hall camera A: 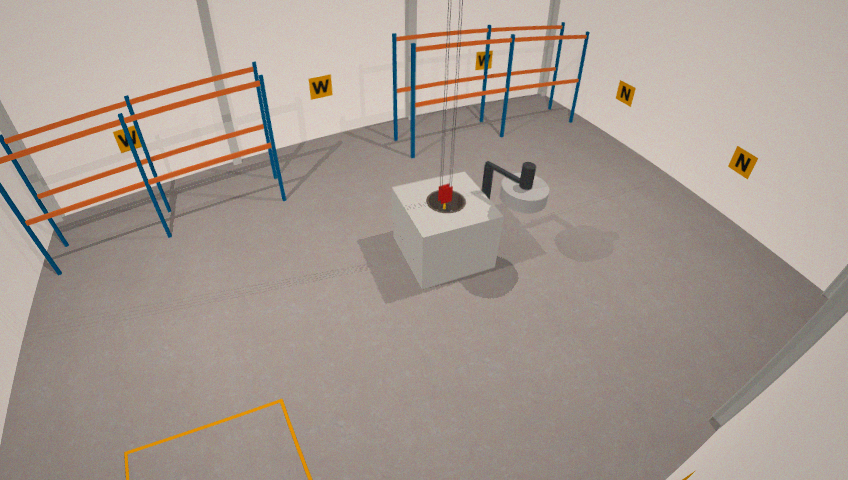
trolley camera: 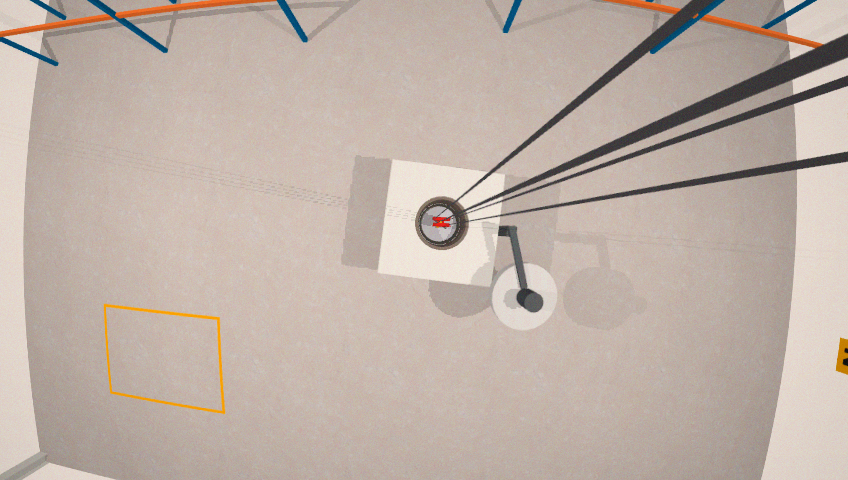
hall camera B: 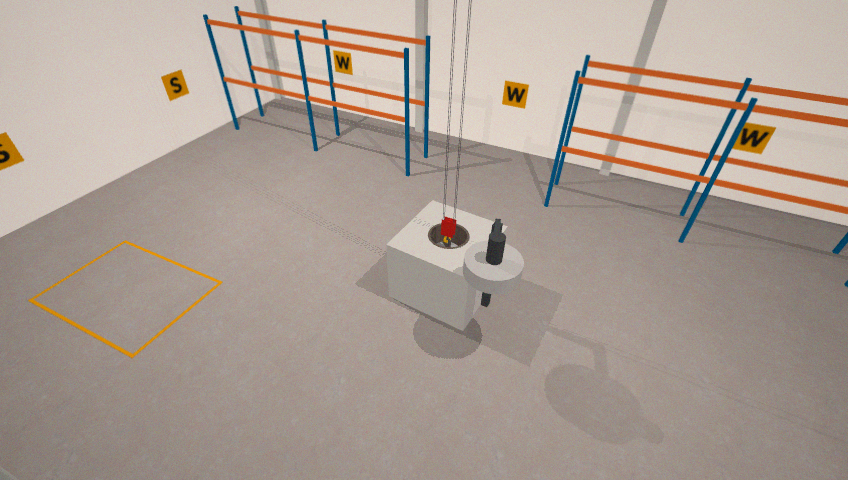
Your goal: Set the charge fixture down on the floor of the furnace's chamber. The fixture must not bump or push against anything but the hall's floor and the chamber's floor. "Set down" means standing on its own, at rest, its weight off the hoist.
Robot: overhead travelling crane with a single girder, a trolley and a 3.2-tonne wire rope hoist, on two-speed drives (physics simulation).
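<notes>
The white box-shaped furnace (hall camera A: 458,255) (hall camera B: 423,280) (trolley camera: 404,255) has a round opening in its top. The charge fixture (trolley camera: 429,230) is inside it; its round grey top shows below the rim in the trolley view, with a dark gap around it that looks wider on the right. My red hook block (hall camera A: 445,193) (hall camera B: 448,226) (trolley camera: 440,221) hangs over the opening, its yellow hook at about rim level and on the fixture's lifting eye as far as can be seen. The fixture's lower part and the chamber floor are hidden, so whether it stands there cannot be told.
The round grey lid (hall camera A: 523,201) (hall camera B: 484,277) (trolley camera: 512,316) is swung aside on its black arm (hall camera A: 504,172) (trolley camera: 518,255) beside the furnace. Blue and orange racks (hall camera A: 412,101) (hall camera B: 407,113) stand along the west wall. A yellow rectangle (hall camera A: 203,426) (hall camera B: 81,328) (trolley camera: 161,311) is marked on the floor.
</notes>
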